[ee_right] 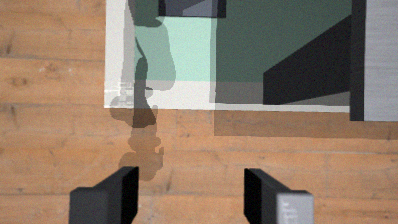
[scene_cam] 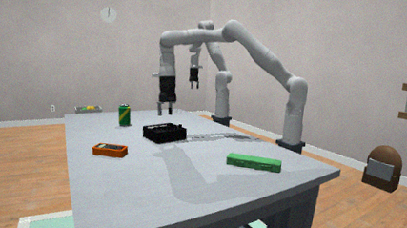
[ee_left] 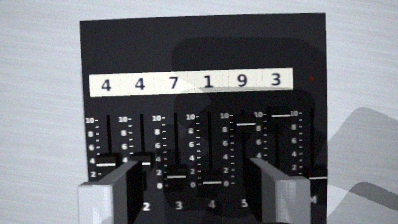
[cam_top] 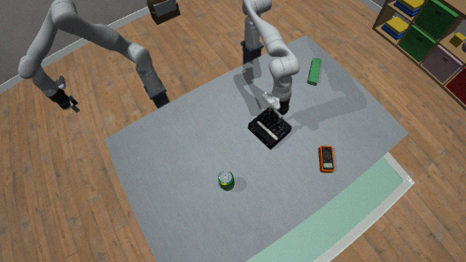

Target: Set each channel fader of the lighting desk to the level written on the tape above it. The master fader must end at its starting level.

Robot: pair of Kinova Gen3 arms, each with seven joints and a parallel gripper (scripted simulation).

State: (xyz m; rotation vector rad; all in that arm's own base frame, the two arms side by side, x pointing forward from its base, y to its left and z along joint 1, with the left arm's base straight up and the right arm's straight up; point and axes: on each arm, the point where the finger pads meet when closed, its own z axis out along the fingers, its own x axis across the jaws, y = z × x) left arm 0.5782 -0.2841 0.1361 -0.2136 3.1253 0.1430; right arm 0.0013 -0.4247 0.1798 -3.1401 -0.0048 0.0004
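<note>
The fader 4 lies 1 cm behind my left hand, 1 cm to the left of it and 7 cm below it. Also, from my left hand: fader 2: 3 cm ahead, 1 cm to the left, 7 cm below; then fader 5: 3 cm behind, 3 cm to the right, 7 cm below; then fader 3: 1 cm ahead, 1 cm to the left, 7 cm below.
</note>
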